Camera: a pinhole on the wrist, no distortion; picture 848 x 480 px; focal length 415.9 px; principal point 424.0 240.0 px. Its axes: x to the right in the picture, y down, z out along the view. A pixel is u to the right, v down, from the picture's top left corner.
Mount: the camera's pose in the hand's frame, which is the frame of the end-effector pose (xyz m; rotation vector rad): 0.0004 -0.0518 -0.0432 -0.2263 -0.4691 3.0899
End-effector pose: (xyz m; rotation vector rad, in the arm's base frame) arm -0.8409 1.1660 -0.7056 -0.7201 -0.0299 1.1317
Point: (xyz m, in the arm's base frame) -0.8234 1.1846 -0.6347
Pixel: 363 93
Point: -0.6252 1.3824 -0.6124
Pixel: outside the picture
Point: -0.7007 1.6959 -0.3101
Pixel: 67 228
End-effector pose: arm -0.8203 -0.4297 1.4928 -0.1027 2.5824 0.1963
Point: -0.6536 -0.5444 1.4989
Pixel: 780 364
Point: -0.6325 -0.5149 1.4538
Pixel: 671 255
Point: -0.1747 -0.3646 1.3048
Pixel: 693 104
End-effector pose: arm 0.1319 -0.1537 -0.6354 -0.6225 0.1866 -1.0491
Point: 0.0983 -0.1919 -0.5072
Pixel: 250 312
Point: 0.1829 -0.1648 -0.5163
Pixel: 201 43
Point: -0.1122 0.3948 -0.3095
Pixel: 812 231
